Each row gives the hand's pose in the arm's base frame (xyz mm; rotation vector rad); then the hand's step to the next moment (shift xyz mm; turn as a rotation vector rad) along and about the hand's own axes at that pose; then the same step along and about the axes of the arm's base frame.
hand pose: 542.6 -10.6 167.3 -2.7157 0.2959 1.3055
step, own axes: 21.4 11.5 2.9 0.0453 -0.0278 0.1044
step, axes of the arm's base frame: 8.3 -13.4 -18.7 -0.0455 0.0408 -0.1000
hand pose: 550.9 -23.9 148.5 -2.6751 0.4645 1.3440
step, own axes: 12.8 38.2 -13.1 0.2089 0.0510 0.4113
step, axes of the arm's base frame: 5.0 -42.1 -0.9 -0.2133 0.0021 -0.4122
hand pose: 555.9 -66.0 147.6 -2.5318 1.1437 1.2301
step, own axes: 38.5 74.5 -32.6 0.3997 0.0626 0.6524
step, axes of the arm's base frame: -14.0 -88.2 10.6 -0.2994 -0.0236 -0.7065
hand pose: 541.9 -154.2 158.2 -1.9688 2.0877 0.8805
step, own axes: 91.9 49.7 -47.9 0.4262 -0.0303 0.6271
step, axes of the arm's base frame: -45.8 -104.9 10.8 -0.2077 -0.0567 -0.7277
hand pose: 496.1 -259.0 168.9 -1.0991 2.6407 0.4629
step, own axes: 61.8 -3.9 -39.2 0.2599 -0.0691 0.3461
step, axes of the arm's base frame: -43.6 -57.1 14.3 -0.0939 -0.0820 -0.4202
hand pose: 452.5 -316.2 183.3 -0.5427 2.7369 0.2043
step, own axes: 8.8 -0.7 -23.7 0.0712 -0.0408 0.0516
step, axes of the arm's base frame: -14.5 -8.5 18.9 -0.0302 -0.0513 -0.0765
